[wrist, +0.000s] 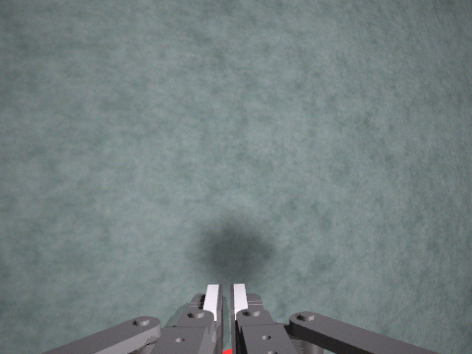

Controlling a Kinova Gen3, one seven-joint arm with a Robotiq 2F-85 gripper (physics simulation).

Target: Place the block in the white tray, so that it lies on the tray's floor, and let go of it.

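Places are measured from the arm's base along level axes (x ahead, y left, z up), in metres.
Pixels of known places: gripper, fingertip midpoint: (227,303).
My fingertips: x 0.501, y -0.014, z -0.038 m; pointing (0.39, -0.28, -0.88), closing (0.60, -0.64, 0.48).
Behind a point stands the place of what it marks.
My gripper (227,303) @(x 0.501, y -0.014, z -0.038 m) reaches in from the bottom of the wrist view. Its two white-padded fingers stand almost together, with only a thin slit between them and nothing in it. A small sliver of the red block (227,350) @(x 0.484, y -0.035, z -0.048 m) shows at the very bottom edge, low between the finger bases and not between the pads. Most of the block is hidden. The white tray is not in view.
A mottled grey-green table top (228,114) @(x 0.580, y 0.046, z -0.051 m) fills the view. A soft dark shadow (234,249) @(x 0.527, y -0.006, z -0.051 m) lies on it just ahead of the fingertips.
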